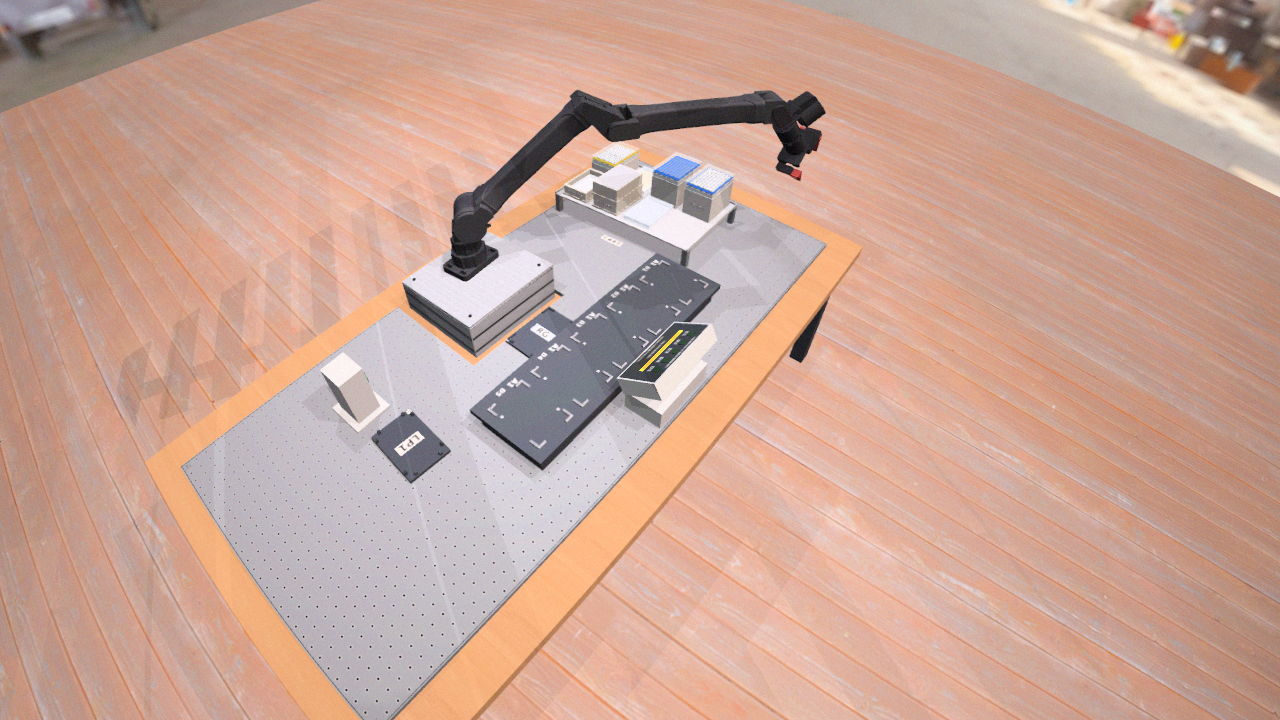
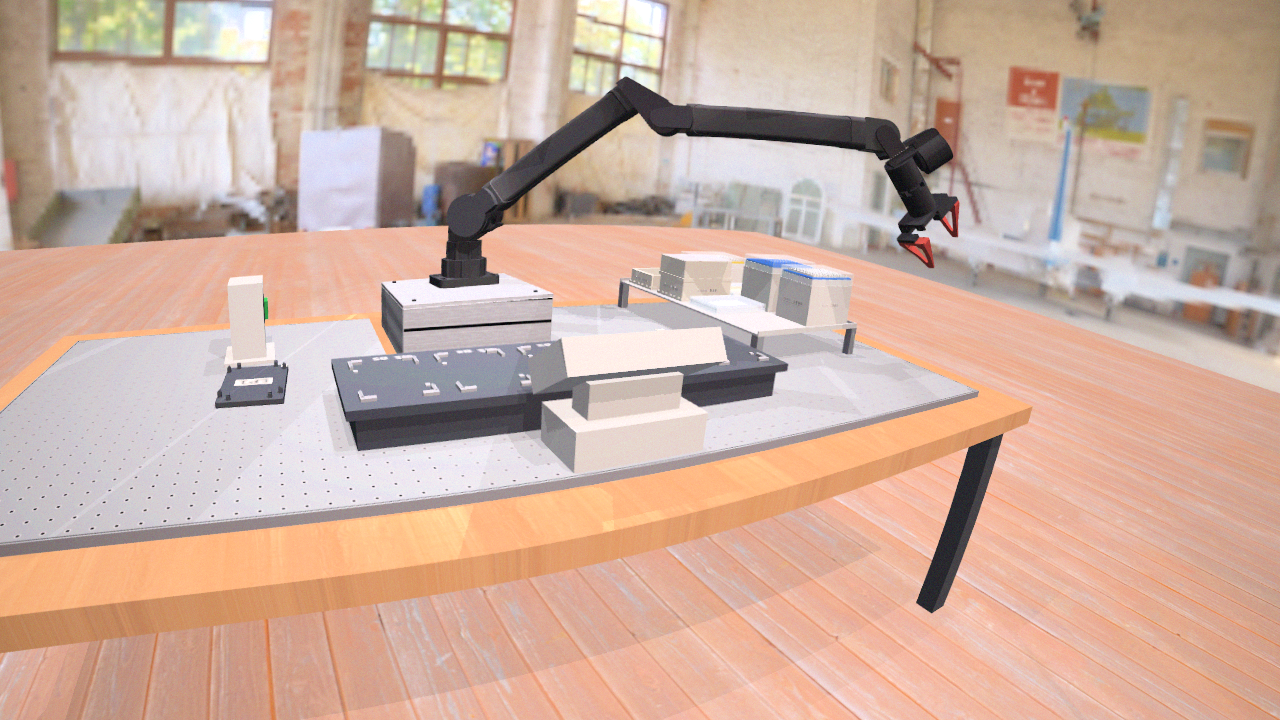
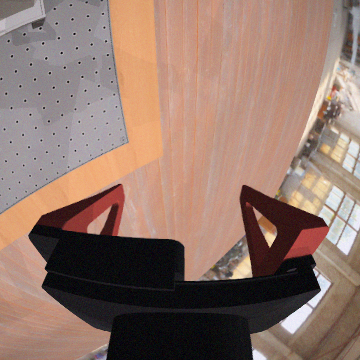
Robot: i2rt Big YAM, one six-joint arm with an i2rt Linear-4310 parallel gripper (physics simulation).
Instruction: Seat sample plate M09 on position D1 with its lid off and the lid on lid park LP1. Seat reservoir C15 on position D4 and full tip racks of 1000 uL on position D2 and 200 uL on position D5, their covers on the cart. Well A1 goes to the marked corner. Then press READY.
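Note:
My gripper (image 1: 807, 157) (image 2: 943, 250) (image 3: 181, 190) is open and empty, high beyond the cart's right end. On the cart (image 1: 685, 236) (image 2: 765, 321) stand a blue-topped tip rack (image 1: 675, 168), a rack with a blue rim and pale top (image 1: 711, 181) (image 2: 814, 300), a yellow-rimmed rack (image 1: 615, 156), a pale box (image 1: 617, 186) (image 2: 699, 275), a low tray (image 1: 580, 187) and a flat whitish piece (image 1: 648, 211) (image 2: 726, 303). I cannot read which is M09 or C15. The dark deck (image 1: 540, 392) (image 2: 402, 383) bears no labware on the visible parts of D1 to D5. Lid park LP1 (image 1: 429, 454) (image 2: 234, 394) is bare.
A display console (image 1: 671, 356) (image 2: 626, 436) stands at the deck's front edge and hides part of it. A pale post (image 1: 351, 389) (image 2: 247, 317) with a green button (image 2: 265, 308) stands beside LP1. The RG pad (image 1: 528, 339) adjoins the deck. The arm's base block (image 1: 478, 291) (image 2: 467, 315) is behind.

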